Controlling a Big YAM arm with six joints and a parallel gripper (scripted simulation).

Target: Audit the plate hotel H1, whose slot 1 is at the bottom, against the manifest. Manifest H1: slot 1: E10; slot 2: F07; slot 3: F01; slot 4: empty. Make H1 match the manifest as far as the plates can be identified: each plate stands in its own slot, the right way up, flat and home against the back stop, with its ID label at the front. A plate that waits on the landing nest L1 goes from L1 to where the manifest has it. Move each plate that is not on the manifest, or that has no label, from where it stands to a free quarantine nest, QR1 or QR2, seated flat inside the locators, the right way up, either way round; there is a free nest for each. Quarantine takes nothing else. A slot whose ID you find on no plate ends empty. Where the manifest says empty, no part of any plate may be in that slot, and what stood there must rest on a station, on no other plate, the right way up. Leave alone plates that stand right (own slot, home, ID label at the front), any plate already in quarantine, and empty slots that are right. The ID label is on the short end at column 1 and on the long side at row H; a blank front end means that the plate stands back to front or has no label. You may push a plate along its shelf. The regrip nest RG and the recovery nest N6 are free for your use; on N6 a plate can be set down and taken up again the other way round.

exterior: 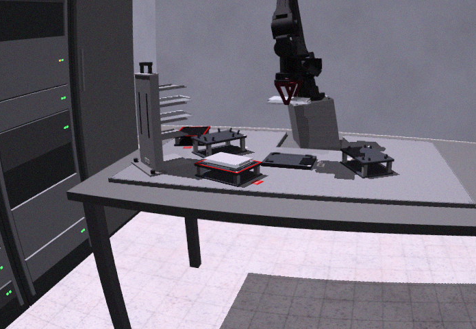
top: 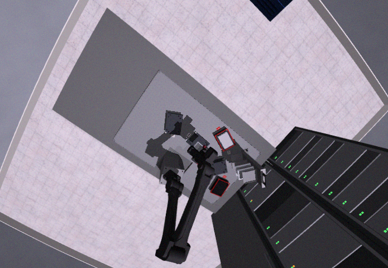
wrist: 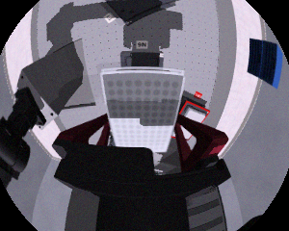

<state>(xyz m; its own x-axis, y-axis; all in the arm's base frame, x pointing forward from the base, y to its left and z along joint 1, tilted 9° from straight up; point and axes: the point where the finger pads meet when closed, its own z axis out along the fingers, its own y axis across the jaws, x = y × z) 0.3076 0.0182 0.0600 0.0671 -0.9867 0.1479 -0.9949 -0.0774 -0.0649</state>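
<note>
Now: the N6 tag 1 cm behind my hand, 10 cm to the left of it and 21 cm below it. Also, from my hand: red-edged nest: 16 cm behind, 45 cm to the right, 17 cm below; plate hotel H1: 19 cm ahead, 42 cm to the right, 5 cm below.
</note>
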